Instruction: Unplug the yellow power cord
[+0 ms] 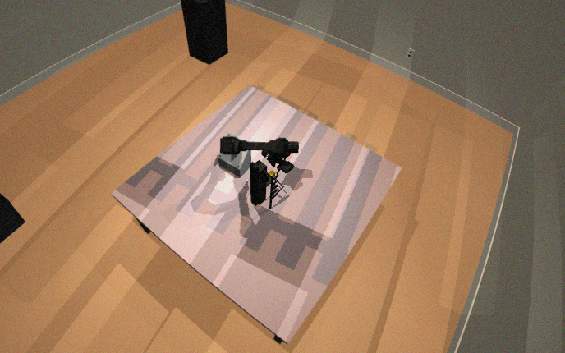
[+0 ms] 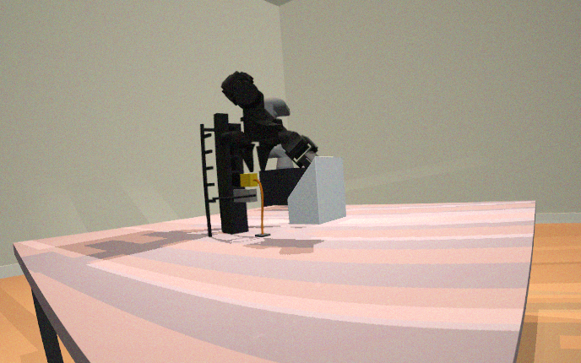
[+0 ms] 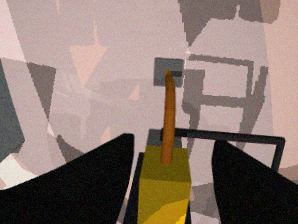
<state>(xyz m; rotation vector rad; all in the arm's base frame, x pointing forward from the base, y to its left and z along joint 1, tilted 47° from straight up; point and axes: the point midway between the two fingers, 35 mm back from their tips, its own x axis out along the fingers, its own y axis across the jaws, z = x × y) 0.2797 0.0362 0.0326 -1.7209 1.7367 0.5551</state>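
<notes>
Now: the yellow plug 60 mm to the right of my gripper tip, 10 mm below it and 10 mm behind it. The rest, counted from my gripper tip: dark foot: 170 mm below; then black ladder-like rack: 140 mm to the right, 70 mm ahead, 10 mm below.
</notes>
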